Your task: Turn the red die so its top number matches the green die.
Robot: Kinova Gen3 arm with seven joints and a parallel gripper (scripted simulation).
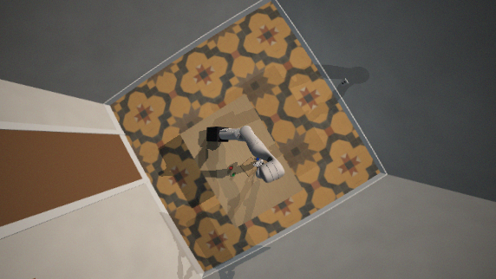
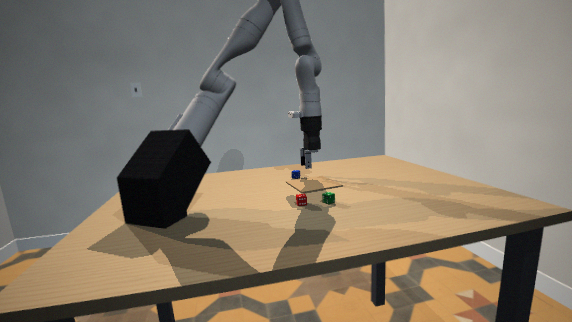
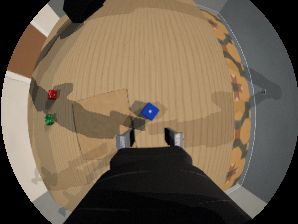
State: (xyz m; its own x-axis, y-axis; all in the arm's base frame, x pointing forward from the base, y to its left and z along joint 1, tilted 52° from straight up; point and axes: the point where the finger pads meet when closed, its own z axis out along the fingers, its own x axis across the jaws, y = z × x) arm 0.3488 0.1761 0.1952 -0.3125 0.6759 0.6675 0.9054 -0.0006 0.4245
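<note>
Now: hand 40 mm past the blue die, 40 mm above it and 10 mm to the left of it. From my hand the other things lie so: tan mat 100 mm to the right, 50 mm below, 30 mm ahead; red die 290 mm to the right, 40 mm below; green die 280 mm to the right, 70 mm ahead, 40 mm below.
</note>
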